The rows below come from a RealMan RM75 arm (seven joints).
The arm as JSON. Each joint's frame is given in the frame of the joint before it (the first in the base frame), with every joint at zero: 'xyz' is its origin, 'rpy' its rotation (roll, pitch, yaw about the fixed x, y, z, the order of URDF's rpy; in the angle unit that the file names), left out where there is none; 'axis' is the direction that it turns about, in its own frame. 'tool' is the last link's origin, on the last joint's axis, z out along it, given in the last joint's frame.
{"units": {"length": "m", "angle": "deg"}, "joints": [
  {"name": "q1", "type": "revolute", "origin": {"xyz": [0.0, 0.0, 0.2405]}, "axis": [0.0, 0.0, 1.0]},
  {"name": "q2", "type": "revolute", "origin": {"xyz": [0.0, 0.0, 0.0]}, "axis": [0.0, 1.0, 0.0]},
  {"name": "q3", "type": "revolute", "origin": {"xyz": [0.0, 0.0, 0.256]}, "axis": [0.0, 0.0, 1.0]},
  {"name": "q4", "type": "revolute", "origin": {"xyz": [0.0, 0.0, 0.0]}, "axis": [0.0, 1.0, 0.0]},
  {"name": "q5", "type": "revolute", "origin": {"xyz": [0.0, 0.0, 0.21]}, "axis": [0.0, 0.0, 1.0]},
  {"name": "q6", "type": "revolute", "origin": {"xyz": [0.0, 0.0, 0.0]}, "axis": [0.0, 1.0, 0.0]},
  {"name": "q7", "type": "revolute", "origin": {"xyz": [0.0, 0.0, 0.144]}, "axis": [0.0, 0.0, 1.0]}
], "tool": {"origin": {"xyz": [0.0, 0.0, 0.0]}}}
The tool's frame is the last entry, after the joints.
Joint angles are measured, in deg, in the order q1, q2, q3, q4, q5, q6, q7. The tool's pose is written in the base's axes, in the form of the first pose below.
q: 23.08, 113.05, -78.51, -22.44, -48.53, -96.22, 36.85
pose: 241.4, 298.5, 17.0, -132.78, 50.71, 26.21
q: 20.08, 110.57, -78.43, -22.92, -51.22, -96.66, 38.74
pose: 264.6, 285.1, 27.6, -137.80, 48.75, 20.02
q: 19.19, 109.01, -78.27, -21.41, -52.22, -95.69, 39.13
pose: 281.3, 281.1, 32.8, -139.83, 46.77, 15.43
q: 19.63, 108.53, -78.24, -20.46, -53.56, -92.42, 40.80
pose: 290.2, 285.9, 29.7, -142.68, 44.93, 9.74
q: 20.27, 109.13, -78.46, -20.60, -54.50, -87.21, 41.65
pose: 294.5, 295.2, 20.5, -143.59, 42.33, 5.62
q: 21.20, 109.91, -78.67, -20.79, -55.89, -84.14, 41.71
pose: 293.0, 301.5, 10.8, -144.65, 40.38, 4.04
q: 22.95, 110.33, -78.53, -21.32, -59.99, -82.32, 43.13
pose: 287.0, 307.7, 0.8, -148.65, 37.87, 2.48
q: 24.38, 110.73, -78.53, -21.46, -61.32, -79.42, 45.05
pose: 284.0, 316.9, -5.2, -149.97, 36.53, 0.20
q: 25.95, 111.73, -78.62, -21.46, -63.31, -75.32, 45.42
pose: 281.0, 325.9, -16.9, -150.50, 33.66, -1.08
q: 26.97, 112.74, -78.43, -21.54, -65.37, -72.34, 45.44
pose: 278.8, 330.8, -27.2, -150.88, 31.31, -1.69
